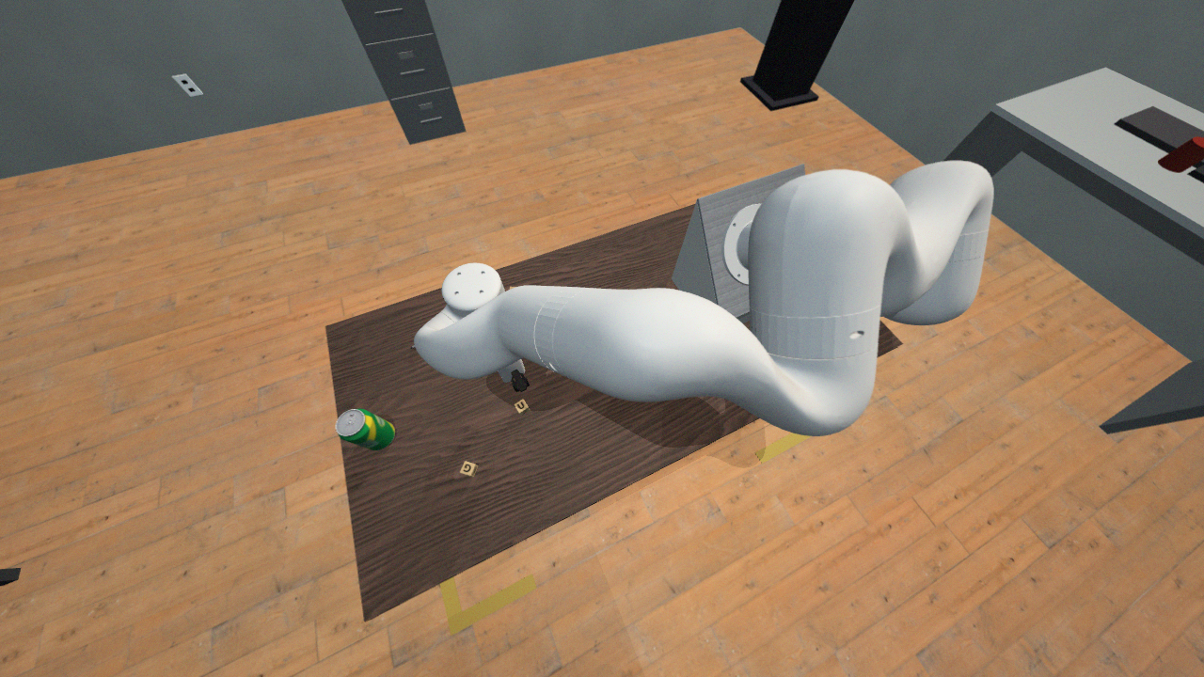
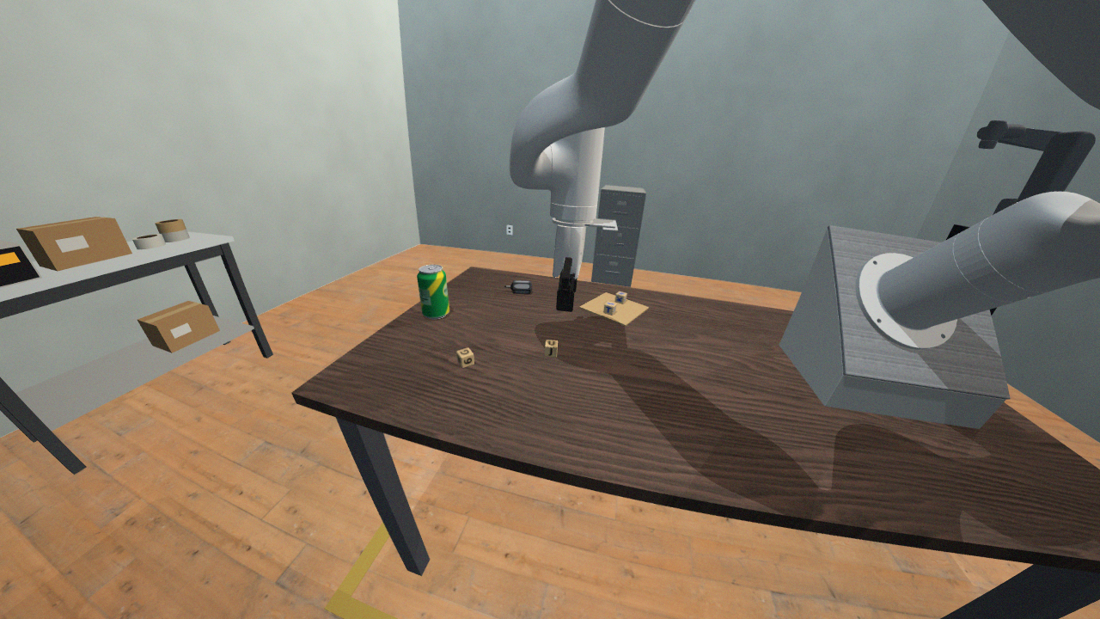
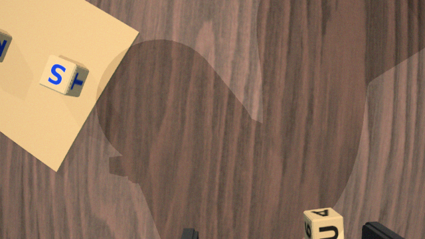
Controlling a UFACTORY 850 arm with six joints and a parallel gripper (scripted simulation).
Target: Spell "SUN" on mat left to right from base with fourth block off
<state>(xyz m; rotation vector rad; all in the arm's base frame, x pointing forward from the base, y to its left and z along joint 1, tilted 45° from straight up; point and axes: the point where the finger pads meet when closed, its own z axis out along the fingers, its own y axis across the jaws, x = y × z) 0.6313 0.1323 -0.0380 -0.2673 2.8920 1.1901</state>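
The u block lies 1 cm ahead of my hand, 6 cm to the left of it and 10 cm below it. The rest, counted from my hand: s block 8 cm behind, 17 cm to the right, 9 cm below; tan mat 9 cm behind, 21 cm to the right, 11 cm below; g block 16 cm ahead, 15 cm to the left, 10 cm below.
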